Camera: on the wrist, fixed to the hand. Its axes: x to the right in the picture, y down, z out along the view.
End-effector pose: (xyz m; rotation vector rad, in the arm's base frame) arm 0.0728 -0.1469 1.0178 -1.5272 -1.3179 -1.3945
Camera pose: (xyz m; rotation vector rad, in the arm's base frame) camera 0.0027 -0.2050 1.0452 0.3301 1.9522 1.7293
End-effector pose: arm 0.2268 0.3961 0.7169 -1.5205 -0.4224 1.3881
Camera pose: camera 0.3203 0.3986 0.7338 -0.7606 -1.5175 0.1350
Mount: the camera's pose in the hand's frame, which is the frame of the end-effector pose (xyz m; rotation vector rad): 0.0191 -0.0478 -0.0799 -0.2842 -0.1409 -1.5888
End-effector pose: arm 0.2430 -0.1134 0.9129 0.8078 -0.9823 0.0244
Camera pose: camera 0.3298 -0.1045 0.8751 1.1314 -0.2346 -1.5080
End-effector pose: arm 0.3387 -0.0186 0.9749 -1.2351 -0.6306 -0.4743
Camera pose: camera 0.3366 -0.1084 1.0060 -0.7881 -1.6669 -1.8289
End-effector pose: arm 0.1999 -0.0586 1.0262 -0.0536 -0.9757 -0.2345
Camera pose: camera 0.2646 -0.1204 0.9942 0.4757 -0.9261 -1.8393
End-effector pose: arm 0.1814 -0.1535 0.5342 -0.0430 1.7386 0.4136
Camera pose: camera 0.1141 -0.2181 0.5160 -1.4333 1.0339 -0.5161
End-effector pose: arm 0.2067 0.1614 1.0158 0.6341 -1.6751 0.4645
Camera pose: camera 0.2955 0.1711 1.0483 1.5136 -0.8711 -0.9441
